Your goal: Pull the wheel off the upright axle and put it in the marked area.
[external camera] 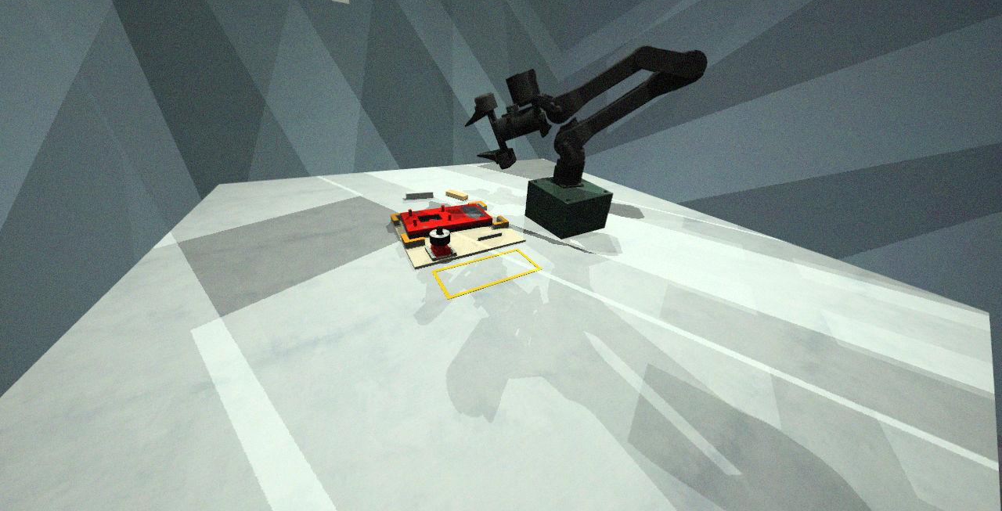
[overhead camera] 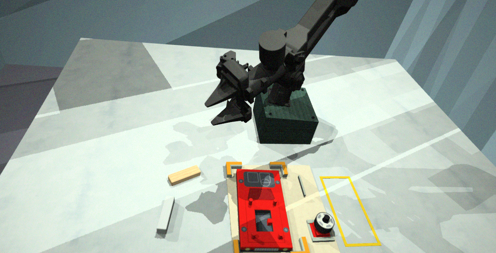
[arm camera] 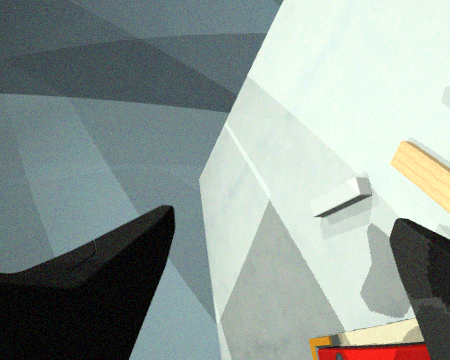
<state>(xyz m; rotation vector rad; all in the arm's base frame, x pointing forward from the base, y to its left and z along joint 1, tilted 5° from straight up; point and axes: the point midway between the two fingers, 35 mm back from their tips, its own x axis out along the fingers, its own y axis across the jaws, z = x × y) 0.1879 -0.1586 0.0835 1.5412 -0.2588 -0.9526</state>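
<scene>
Now: gripper tip 13 cm short of the wheel, 28 cm to the right of it and 14 cm above it. The rest, counted from my gripper tip: white bar 15 cm ahead, 6 cm to the right, 17 cm below; then upright axle 14 cm ahead, 28 cm to the left, 14 cm below; then wooden block 4 cm ahead, 4 cm to the right, 17 cm below.
</scene>
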